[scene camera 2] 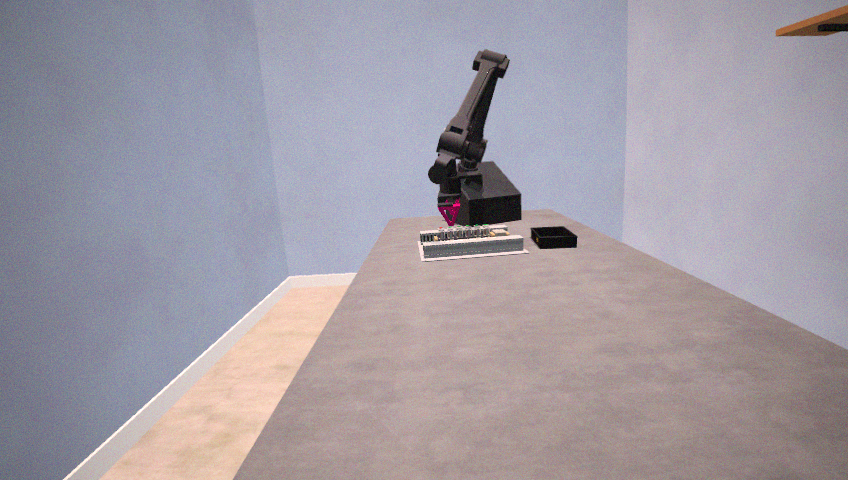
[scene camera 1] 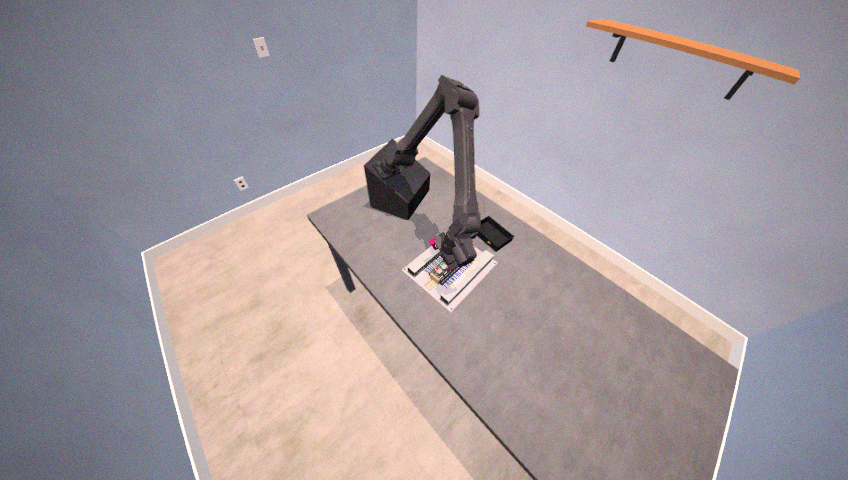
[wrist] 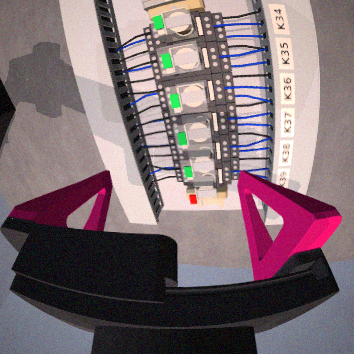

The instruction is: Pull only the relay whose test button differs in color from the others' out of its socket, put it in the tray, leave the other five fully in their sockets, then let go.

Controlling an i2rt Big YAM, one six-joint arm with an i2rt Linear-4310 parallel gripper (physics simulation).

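Where they show: gripper, between the fingertips: (scene camera 2: 452, 220) (scene camera 1: 443, 258) (wrist: 174, 177); arm's base, origin of its link: (scene camera 1: 386, 168).
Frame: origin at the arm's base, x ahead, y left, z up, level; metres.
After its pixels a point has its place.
In the wrist view the relay with the red test button (wrist: 193, 199) {x 0.489, y -0.134, z -0.140 m} sits at the near end of the row, by label K39. The other relays, with green buttons, such as the end one (wrist: 186, 58) {x 0.493, y -0.018, z -0.142 m}, stand in line in their sockets. The red button also shows in scene view 1. My gripper (wrist: 174, 177) {x 0.481, y -0.096, z -0.119 m} (scene camera 2: 450, 223) {x 0.481, y -0.096, z -0.119 m} is open, its magenta fingers wide apart and empty, above the near end of the row. In scene view 1 the wrist hides much of it. The black tray (scene camera 1: 489, 243) {x 0.527, y 0.166, z -0.193 m} (scene camera 2: 554, 245) {x 0.575, y 0.207, z -0.201 m} stands beside the panel.
The white panel (scene camera 1: 450, 306) {x 0.619, y -0.183, z -0.207 m} (scene camera 2: 473, 258) {x 0.623, y -0.047, z -0.209 m} carries two raised wire ducts, one (wrist: 131, 125) {x 0.422, y -0.075, z -0.183 m} on each side of the relay row. Blue and black wires run from the sockets to the ducts. The black arm base (scene camera 1: 397, 193) {x 0.111, y -0.028, z -0.061 m} (scene camera 2: 491, 208) {x 0.121, y 0.089, z -0.143 m} stands behind on the grey table (scene camera 1: 565, 333) {x 0.983, y 0.059, z -0.210 m}.
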